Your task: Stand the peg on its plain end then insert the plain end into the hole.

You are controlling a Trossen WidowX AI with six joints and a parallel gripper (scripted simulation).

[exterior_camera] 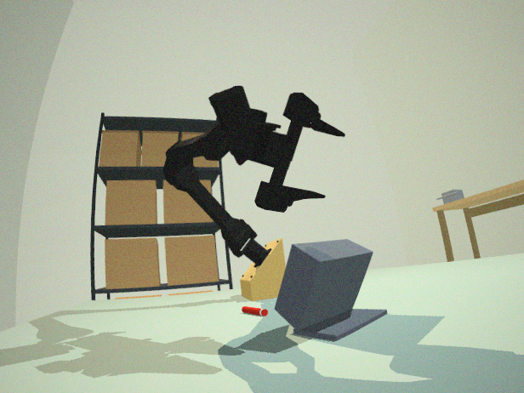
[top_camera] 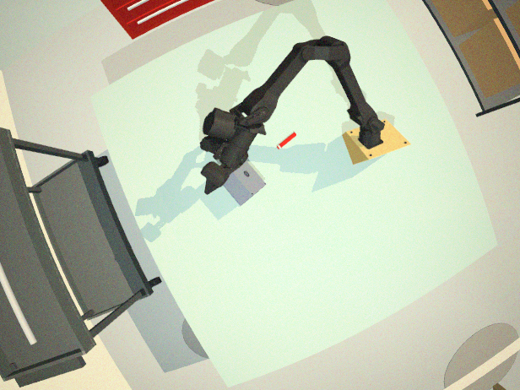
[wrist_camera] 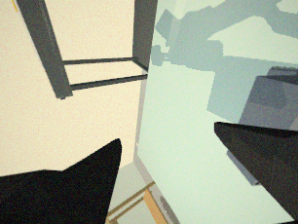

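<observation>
The red peg lies 250 mm behind my gripper tip, 50 mm to the right of it and 220 mm below it. Round my gripper tip: grey sloped panel (70 mm behind, 160 mm below).
</observation>
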